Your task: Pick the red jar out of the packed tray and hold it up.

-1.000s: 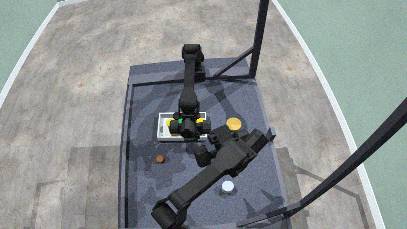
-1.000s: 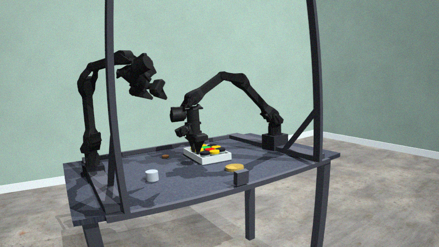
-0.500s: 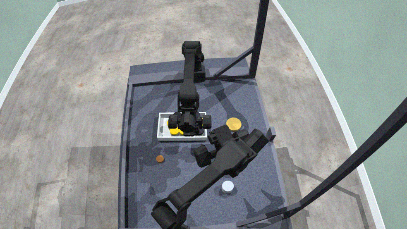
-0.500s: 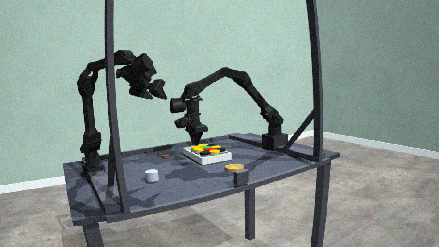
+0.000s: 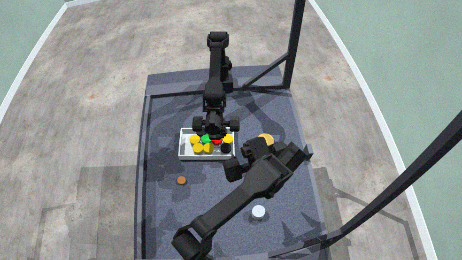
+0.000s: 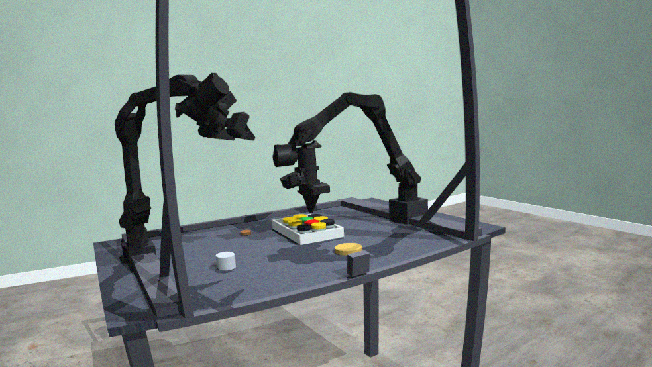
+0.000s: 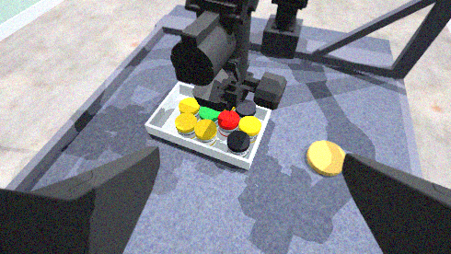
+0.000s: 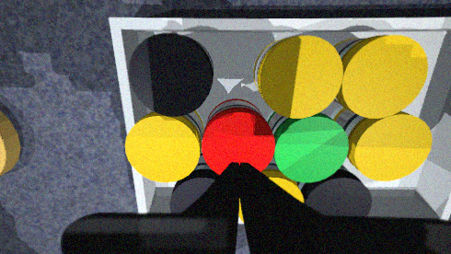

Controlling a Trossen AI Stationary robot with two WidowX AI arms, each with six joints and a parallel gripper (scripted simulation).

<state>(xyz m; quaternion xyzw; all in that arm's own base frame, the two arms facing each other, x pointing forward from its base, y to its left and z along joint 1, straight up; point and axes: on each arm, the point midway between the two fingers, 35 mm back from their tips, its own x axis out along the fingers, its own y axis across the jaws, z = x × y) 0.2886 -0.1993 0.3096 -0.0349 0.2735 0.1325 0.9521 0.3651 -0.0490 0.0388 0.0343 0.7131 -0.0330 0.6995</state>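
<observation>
The black-capped jar is 90 mm below my right hand, 50 mm to the right of it and 20 mm behind it. The rest, counted from my right hand: green jar 90 mm below, 50 mm ahead; yellow jar 90 mm below, 40 mm to the right, 30 mm ahead; red jar 90 mm below.
</observation>
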